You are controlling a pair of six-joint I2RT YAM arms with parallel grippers.
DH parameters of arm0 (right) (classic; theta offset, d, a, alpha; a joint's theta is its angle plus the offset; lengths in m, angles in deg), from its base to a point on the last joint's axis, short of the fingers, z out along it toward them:
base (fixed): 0 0 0 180
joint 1: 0 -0.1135 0.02 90
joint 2: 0 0 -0.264 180
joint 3: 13.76 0 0.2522 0
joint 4: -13.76 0 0.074 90
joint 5: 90 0 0 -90
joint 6: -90 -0.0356 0 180
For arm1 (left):
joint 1: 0 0.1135 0.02 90
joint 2: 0 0 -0.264 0
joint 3: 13.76 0 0.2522 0
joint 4: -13.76 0 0.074 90
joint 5: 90 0 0 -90
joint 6: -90 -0.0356 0 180
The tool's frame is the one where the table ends.
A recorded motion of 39 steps. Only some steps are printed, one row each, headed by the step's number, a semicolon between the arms.
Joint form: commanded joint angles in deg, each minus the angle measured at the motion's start. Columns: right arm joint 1, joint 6, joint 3, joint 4, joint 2, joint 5; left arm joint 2, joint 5, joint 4, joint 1, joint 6, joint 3.
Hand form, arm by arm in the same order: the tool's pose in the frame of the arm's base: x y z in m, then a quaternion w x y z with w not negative. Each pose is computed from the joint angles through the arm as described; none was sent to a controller.
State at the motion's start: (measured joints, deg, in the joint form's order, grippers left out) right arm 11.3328 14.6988 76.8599 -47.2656 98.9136 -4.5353; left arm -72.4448 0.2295 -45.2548 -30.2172 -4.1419 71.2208
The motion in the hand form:
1: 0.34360 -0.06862 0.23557 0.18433 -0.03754 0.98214 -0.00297; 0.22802 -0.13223 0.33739 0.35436 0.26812 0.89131 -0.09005
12: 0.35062 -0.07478 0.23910 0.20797 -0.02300 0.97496 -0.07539; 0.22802 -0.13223 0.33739 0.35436 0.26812 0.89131 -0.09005
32: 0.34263 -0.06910 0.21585 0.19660 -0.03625 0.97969 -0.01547; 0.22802 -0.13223 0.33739 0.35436 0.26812 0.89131 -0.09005
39: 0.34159 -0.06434 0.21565 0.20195 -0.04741 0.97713 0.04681; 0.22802 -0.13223 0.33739 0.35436 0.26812 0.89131 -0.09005
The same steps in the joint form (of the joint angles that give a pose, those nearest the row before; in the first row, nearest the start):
1: 0.44 0.59 0.28 0.02 0.24 -0.15; -0.42 0.44 0.02 0.20 0.94 -0.24
12: 0.42 0.41 0.28 4.66 0.22 7.48; -0.42 0.44 0.02 0.20 0.94 -0.24
32: 0.44 0.59 -4.55 6.58 0.24 0.92; -0.42 0.44 0.02 0.20 0.94 -0.24
39: 0.44 0.57 -4.55 5.57 0.24 -6.29; -0.42 0.44 0.02 0.20 0.94 -0.24

